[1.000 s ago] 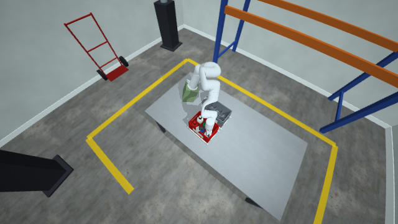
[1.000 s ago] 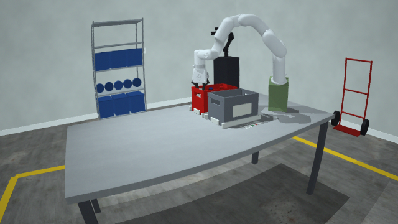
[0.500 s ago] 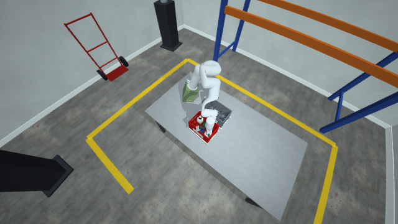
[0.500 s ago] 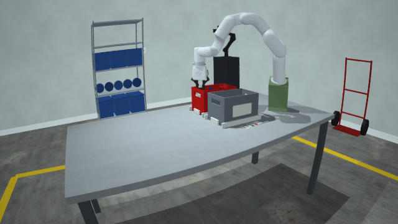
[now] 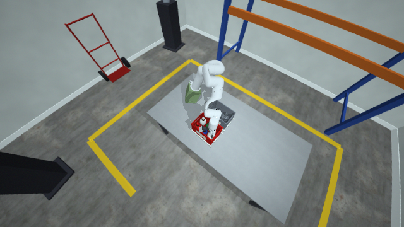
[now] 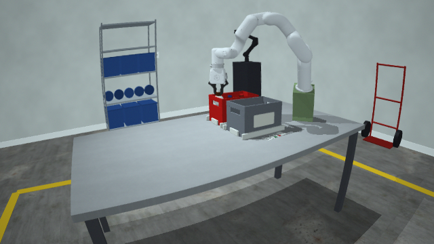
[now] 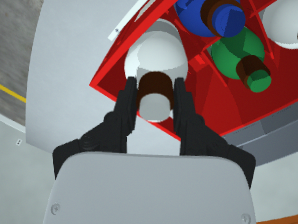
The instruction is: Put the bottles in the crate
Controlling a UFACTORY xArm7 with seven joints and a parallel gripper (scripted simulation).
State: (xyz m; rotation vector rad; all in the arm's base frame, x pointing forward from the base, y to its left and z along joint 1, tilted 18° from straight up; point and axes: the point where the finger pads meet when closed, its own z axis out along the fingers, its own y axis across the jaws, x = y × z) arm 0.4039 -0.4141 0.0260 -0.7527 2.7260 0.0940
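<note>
Now: the white-label bottle 70 mm below my hand. Round my hand: red crate: 120 mm below, 80 mm behind, 60 mm to the left; then green-labelled bottle: 110 mm below, 100 mm to the left, 60 mm behind; then blue-capped bottle: 110 mm below, 80 mm behind, 20 mm to the left.
</note>
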